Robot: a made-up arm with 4 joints.
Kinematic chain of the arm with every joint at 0, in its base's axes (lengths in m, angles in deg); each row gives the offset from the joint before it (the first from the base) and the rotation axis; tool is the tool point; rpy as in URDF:
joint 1: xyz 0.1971 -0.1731 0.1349 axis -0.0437 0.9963 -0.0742
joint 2: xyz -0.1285 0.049 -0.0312 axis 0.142 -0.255 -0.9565
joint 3: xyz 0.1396 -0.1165 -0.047 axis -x
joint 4: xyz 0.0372 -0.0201 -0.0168 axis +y
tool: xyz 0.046 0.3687 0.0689 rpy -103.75 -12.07 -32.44
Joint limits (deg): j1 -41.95..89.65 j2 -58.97..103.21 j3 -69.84..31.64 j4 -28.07..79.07
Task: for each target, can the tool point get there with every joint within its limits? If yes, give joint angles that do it. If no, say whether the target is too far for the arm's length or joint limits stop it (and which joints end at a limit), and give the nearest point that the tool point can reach.
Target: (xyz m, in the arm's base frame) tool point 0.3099 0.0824 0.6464
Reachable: no: joint limits stop it (at a limit: joint 3) | nearest point 0.2518 -0.0064 0.3876 | short by 0.280 m
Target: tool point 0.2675 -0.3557 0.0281
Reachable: yes | joints 71.43 83.16 -1.34 56.86
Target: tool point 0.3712 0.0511 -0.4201
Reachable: no: joint limits stop it (at a limit: joint 1, joint 2, joint 3, joint 4) | nearest point 0.2989 0.1090 -0.2445 | short by 0.199 m
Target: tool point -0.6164 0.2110 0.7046
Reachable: no: too far | nearest point -0.1597 0.1268 0.2641 | short by 0.640 m
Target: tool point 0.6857 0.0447 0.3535
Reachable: no: joint limits stop it (at a limit: joint 3) | nearest point 0.4410 -0.0295 0.2421 | short by 0.279 m
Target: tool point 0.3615 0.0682 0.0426
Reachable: yes | joints -6.61 9.31 12.65 23.93
